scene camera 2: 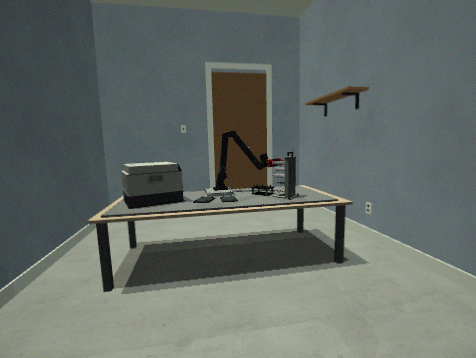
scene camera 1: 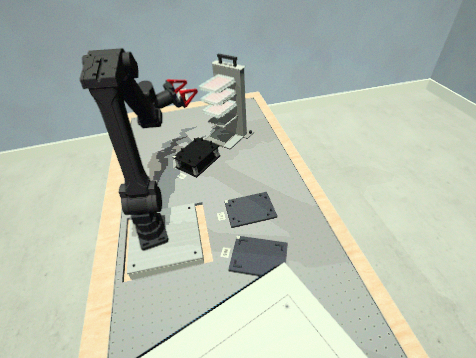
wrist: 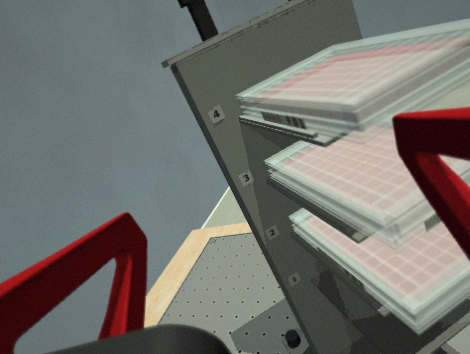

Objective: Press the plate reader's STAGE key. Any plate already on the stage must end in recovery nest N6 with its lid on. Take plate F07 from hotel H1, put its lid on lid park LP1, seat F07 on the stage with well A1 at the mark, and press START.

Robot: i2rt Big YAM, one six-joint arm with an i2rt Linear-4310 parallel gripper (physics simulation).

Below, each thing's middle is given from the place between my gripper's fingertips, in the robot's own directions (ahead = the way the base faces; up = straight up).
I see my gripper 16 cm short of the rack side wall (scene camera 1: 238, 126) and 11 cm above it. From my hand the other things lie so: hotel shelf (wrist: 390, 327): 10 cm ahead, 3 cm to the right, 17 cm below; then white reader top (scene camera 1: 226, 319): 22 cm behind, 105 cm to the right, 1 cm below.
